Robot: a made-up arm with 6 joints.
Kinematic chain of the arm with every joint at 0, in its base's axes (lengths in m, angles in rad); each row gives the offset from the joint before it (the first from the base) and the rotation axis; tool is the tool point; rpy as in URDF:
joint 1: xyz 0 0 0.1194 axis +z
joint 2: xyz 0 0 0 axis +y
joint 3: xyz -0.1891 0 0.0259 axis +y
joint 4: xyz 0.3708 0 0.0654 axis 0.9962 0 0.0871
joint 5: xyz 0 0 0 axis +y
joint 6: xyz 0.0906 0 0.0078 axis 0.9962 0 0.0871
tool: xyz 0 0 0 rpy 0 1.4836 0
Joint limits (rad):
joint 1: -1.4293..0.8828
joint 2: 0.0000..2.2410
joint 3: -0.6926..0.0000
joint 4: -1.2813..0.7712
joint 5: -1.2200..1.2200
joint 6: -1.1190..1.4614
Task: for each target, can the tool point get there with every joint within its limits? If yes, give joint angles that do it. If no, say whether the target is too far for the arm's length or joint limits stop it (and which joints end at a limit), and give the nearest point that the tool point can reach.
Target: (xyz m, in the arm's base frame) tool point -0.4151 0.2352 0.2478
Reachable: no: joint limits stop it (at a limit: joint 2, joint 3, joint 5) | nearest point -0.1129 0.0640 -0.0587 | short by 0.463 m
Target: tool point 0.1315 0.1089 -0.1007
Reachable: yes | joints 0.6900 1.3464 -0.1564 0.0061 0.5880 -0.6406
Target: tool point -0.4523 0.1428 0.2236
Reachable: no: joint limits stop it (at a limit: joint 2, joint 3, joint 5) | nearest point -0.1238 0.0391 -0.0587 | short by 0.445 m
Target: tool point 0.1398 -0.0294 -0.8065
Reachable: no: too far | nearest point 0.1370 -0.0288 -0.2159 | short by 0.591 m
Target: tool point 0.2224 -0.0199 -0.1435
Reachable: yes | joints -0.0328 1.8234 -0.4526 -0.7709 0.1989 1.1095
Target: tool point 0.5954 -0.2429 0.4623
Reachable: no: too far | nearest point 0.3339 -0.1362 0.3117 | short by 0.320 m
